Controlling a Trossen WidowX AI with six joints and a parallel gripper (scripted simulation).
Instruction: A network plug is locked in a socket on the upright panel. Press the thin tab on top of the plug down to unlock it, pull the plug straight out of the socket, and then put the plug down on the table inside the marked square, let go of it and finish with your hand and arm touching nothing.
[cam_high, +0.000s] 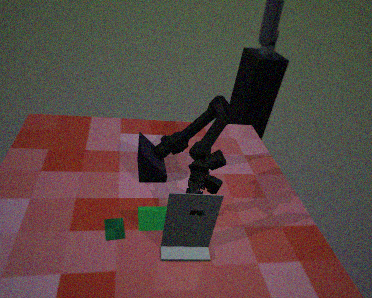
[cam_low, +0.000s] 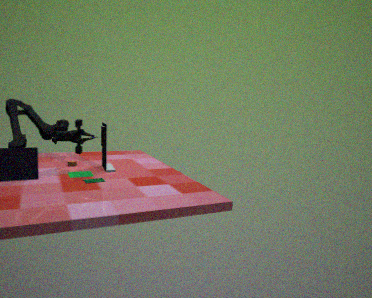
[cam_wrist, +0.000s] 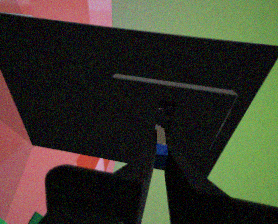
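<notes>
Right now my gripper tip is 180 mm above the bright green square, 100 mm past it and 90 mm to the left of it. Round my gripper tip: blue network plug (right at my gripper tip); upright dark panel (70 mm below, 60 mm ahead, 10 mm to the right).
</notes>
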